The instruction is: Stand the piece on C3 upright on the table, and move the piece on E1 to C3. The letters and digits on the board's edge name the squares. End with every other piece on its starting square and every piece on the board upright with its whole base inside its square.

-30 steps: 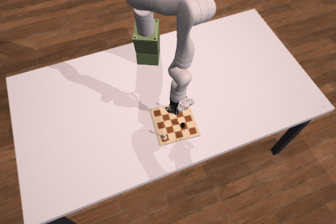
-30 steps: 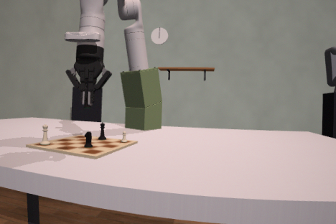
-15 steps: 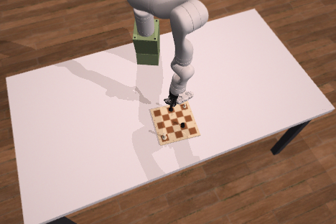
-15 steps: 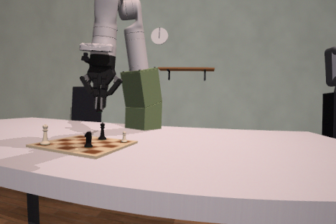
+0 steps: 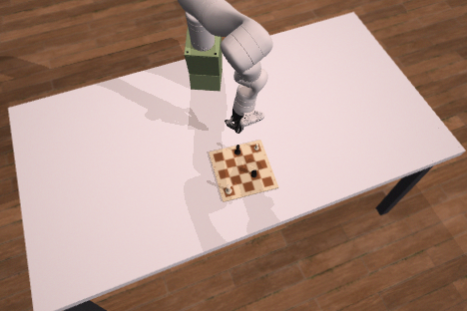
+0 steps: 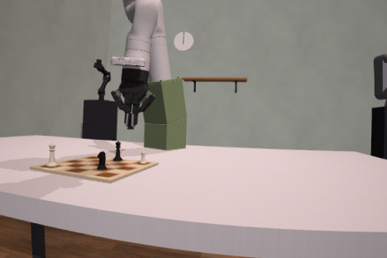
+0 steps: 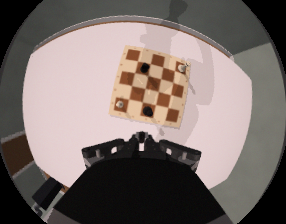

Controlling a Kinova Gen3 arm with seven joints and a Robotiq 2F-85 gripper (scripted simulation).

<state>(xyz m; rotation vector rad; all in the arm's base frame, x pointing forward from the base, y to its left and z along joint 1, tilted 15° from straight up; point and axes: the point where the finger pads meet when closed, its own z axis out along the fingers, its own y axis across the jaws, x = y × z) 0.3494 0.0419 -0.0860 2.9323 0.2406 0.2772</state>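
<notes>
Now: the black piece 40 mm ahead of my hand, 10 mm to the right of it and 80 mm below it. From my hand the other things lie so: white pawn: 40 mm ahead, 60 mm to the left, 100 mm below; then black pawn: 10 mm below; then chessboard: 120 mm ahead, 20 mm to the right, 110 mm below.
</notes>
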